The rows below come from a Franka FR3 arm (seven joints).
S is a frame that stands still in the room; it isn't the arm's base.
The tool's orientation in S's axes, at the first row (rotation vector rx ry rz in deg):
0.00, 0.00, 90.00
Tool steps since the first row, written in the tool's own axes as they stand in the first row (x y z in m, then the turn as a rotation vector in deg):
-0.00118, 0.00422, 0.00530, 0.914, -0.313, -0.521
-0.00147, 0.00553, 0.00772, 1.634, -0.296, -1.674
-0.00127, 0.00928, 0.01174, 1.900, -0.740, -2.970
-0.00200, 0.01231, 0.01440, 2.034, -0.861, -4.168
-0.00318, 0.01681, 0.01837, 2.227, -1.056, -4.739
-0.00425, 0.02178, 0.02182, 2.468, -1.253, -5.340
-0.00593, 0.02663, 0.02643, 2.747, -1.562, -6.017
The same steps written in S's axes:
-0.00422, -0.00118, 0.00530, 0.313, 0.914, -0.521
-0.00553, -0.00147, 0.00772, 0.296, 1.634, -1.674
-0.00928, -0.00127, 0.01174, 0.740, 1.900, -2.970
-0.01231, -0.00200, 0.01440, 0.861, 2.034, -4.168
-0.01681, -0.00318, 0.01837, 1.056, 2.227, -4.739
-0.02178, -0.00425, 0.02182, 1.253, 2.468, -5.340
-0.02663, -0.00593, 0.02643, 1.562, 2.747, -6.017

